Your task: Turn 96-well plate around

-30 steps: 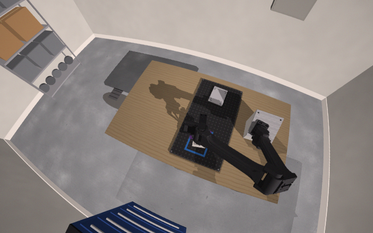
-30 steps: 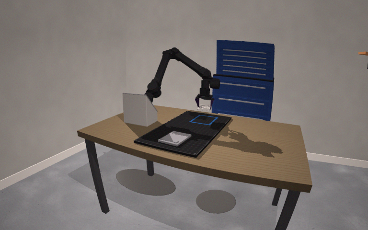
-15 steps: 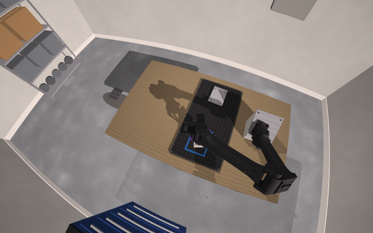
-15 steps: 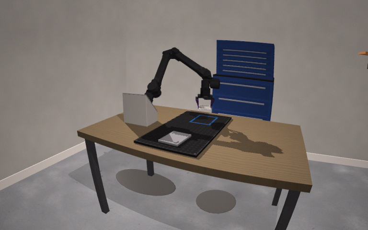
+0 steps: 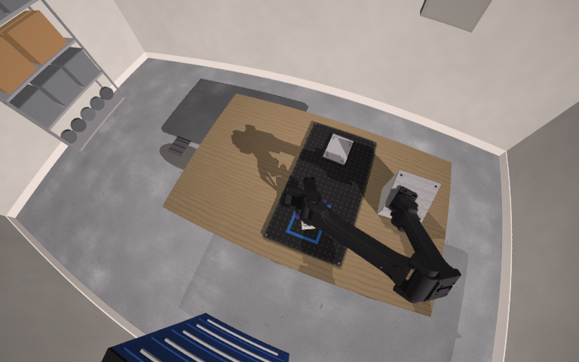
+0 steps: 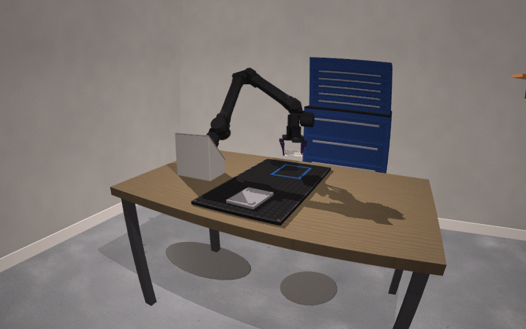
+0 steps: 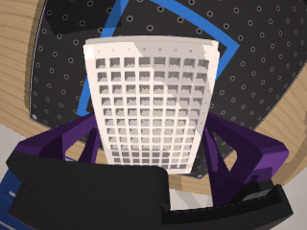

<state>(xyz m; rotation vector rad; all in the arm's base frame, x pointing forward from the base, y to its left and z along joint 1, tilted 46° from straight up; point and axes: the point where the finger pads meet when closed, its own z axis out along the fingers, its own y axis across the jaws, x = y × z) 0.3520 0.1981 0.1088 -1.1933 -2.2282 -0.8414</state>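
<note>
The white 96-well plate lies right at my hand. The rest, counted from my hand: grey plate nest N1: 10 mm ahead, 410 mm to the right, 80 mm below; then A1 label: 60 mm ahead, 330 mm to the right, 80 mm below.
</note>
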